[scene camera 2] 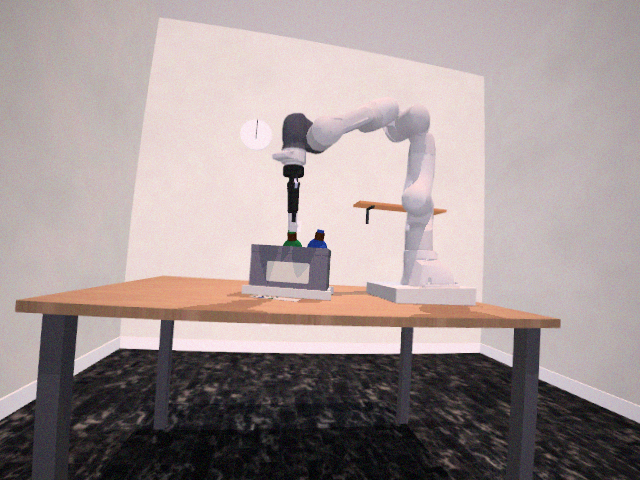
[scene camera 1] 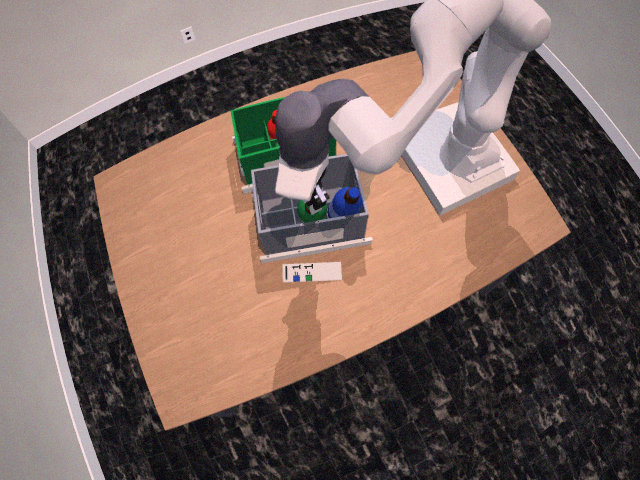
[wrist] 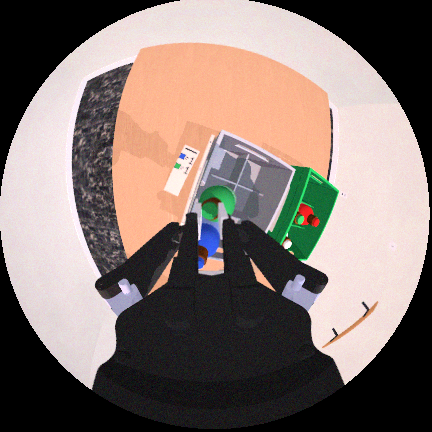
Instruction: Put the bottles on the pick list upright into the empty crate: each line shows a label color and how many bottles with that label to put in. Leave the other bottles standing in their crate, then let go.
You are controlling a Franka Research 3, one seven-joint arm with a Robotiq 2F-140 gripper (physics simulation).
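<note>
The pick list (scene camera 1: 325, 271) (wrist: 174, 181) shows blue 1 and green 1. The grey crate (scene camera 1: 314, 238) (scene camera 2: 259, 268) (wrist: 275, 165) has divided compartments. A blue bottle (scene camera 1: 345, 202) (scene camera 2: 317, 243) (wrist: 209, 242) stands in its front right compartment in scene camera 1. A green bottle (scene camera 1: 310, 212) (scene camera 2: 292, 243) (wrist: 223, 197) is upright in the compartment beside it. My gripper (scene camera 1: 316, 202) (scene camera 2: 292, 229) (wrist: 209, 210) points down and is shut on the green bottle's neck. The crate wall hides the bottle's base. The green crate (scene camera 1: 249, 161) (wrist: 325, 186) holds a red bottle (scene camera 1: 272, 127) (wrist: 305, 214) and others partly hidden.
The green crate stands right behind the grey crate. A white strip (scene camera 1: 316, 250) (scene camera 2: 286, 292) runs along the grey crate's front. The wooden table (scene camera 1: 196, 310) (scene camera 2: 170, 299) carries the arm's white base (scene camera 1: 439, 198) (scene camera 2: 421, 293) to the right. The arm hides part of the green crate in scene camera 1.
</note>
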